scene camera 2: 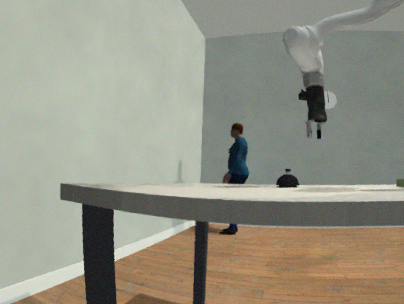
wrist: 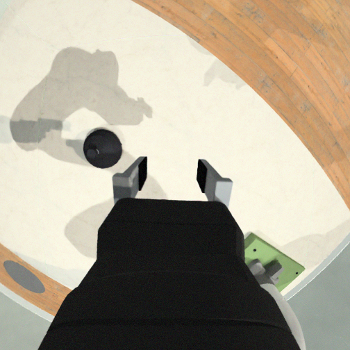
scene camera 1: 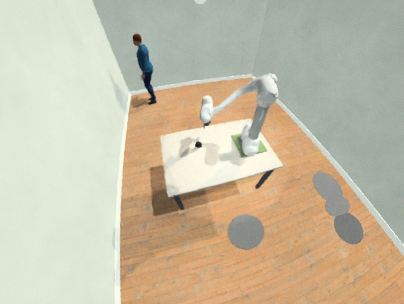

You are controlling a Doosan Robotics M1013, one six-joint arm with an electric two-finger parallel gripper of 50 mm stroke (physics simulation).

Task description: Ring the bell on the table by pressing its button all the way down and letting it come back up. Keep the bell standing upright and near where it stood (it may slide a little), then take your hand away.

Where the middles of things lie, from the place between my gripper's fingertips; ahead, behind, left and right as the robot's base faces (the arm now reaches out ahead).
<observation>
Now: the black dome-shaped bell (wrist: 109, 148) 16 cm below my hand, 11 cm to the left of it and 10 cm ahead of it.
</observation>
